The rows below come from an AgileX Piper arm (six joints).
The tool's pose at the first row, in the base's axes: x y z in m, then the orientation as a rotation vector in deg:
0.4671 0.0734 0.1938 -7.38 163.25 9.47
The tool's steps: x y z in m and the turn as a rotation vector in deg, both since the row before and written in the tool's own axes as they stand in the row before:
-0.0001 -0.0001 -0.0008 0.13 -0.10 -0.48
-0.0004 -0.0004 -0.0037 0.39 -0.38 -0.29
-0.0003 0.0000 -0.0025 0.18 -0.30 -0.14
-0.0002 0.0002 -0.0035 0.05 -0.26 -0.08
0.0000 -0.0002 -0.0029 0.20 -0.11 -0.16
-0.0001 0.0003 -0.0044 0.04 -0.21 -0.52
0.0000 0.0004 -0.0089 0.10 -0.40 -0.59
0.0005 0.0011 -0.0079 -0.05 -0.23 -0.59
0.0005 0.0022 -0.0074 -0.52 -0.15 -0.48
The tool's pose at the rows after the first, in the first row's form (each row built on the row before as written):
0.4670 0.0732 0.1946 -8.02 163.10 9.19
0.4664 0.0724 0.1982 -8.31 162.70 8.58
0.4660 0.0721 0.2007 -8.44 162.39 8.30
0.4652 0.0719 0.2041 -8.51 162.12 8.22
0.4644 0.0714 0.2068 -8.68 162.00 7.91
0.4632 0.0712 0.2110 -9.38 161.73 7.75
0.4605 0.0706 0.2195 -10.14 161.26 7.50
0.4575 0.0708 0.2269 -10.95 160.96 7.45
0.4544 0.0721 0.2339 -11.73 160.74 8.08

